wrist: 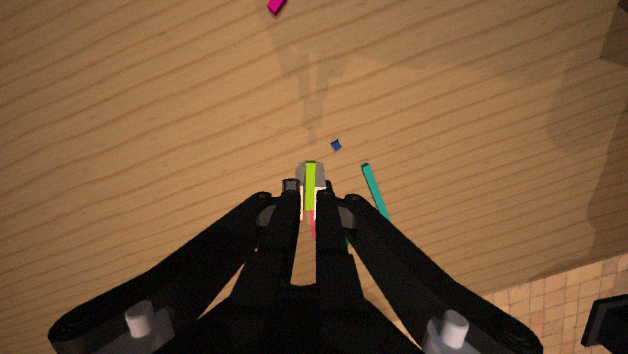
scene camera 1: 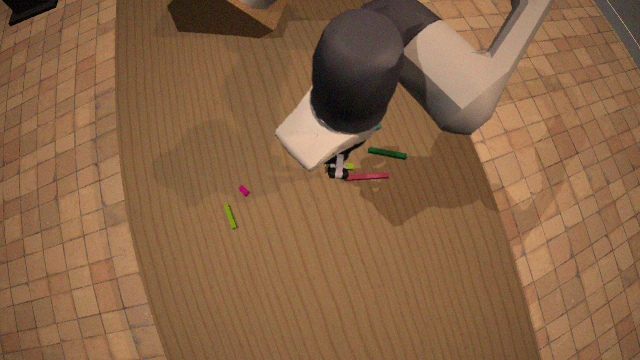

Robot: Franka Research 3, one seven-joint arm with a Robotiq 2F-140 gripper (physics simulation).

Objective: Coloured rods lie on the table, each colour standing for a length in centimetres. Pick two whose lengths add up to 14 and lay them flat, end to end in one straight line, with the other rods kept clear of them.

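My gripper (scene camera 1: 340,166) (wrist: 310,174) is shut on a lime rod (scene camera 1: 350,166) (wrist: 310,175), held above the table. A pink-red rod (scene camera 1: 368,176) (wrist: 312,222) lies just past the held rod, partly hidden by the fingers in the wrist view. A dark green rod (scene camera 1: 387,153) (wrist: 347,242) lies to the right of the gripper in the scene view. A teal rod (scene camera 1: 378,127) (wrist: 375,190) is mostly hidden by the arm in the scene view. A small blue rod (wrist: 336,145) lies near it. A magenta rod (scene camera 1: 244,190) (wrist: 276,6) and another lime rod (scene camera 1: 230,216) lie at the left.
A brown wooden block-like object (scene camera 1: 220,17) stands at the top left of the wooden table (scene camera 1: 320,280) in the scene view. The arm covers the upper middle of that view. The tiled floor (scene camera 1: 65,200) (wrist: 540,295) lies beyond the table's edges.
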